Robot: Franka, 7 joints.
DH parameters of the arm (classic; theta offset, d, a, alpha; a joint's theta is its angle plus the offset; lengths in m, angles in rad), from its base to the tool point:
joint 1: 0 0.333 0 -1.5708
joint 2: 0 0 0 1.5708
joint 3: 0 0.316 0.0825 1.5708
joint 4: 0 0 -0.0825 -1.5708
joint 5: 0 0.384 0 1.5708
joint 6: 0 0 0.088 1.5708
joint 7: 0 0.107 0 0
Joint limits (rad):
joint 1: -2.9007..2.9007
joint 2: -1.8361..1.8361
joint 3: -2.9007..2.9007
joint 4: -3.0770..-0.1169
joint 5: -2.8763..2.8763
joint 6: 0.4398..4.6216
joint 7: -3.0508..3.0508
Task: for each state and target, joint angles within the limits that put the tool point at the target. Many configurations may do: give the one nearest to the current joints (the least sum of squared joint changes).
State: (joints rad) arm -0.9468 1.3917 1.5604 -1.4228 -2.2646 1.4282 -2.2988
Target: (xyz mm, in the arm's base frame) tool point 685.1 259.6 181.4
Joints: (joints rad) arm -0.4364 1.6059 1.4739 -1.4670 -2.2741 1.5625 -2.2988
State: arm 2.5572 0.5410 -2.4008 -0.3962 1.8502 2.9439 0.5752
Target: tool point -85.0 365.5 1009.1
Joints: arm 2.5638 0.8317 -2.2025 -0.8148 2.0332 3.4281 0.5752
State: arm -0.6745 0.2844 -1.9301 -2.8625 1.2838 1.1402 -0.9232
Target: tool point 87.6 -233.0 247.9
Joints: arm -0.2385 0.1024 -1.4966 -2.9271 1.3183 1.0415 -0.9232
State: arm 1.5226 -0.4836 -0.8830 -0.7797 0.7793 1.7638 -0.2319
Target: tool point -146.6 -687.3 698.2
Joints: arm 1.1276 -1.3535 -0.9637 -0.3779 0.7696 1.4877 -0.2319
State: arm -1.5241 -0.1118 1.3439 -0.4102 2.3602 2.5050 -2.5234
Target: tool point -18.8 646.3 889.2
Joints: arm -1.3547 -0.8625 1.4494 -0.2386 2.3564 2.3970 -2.5234
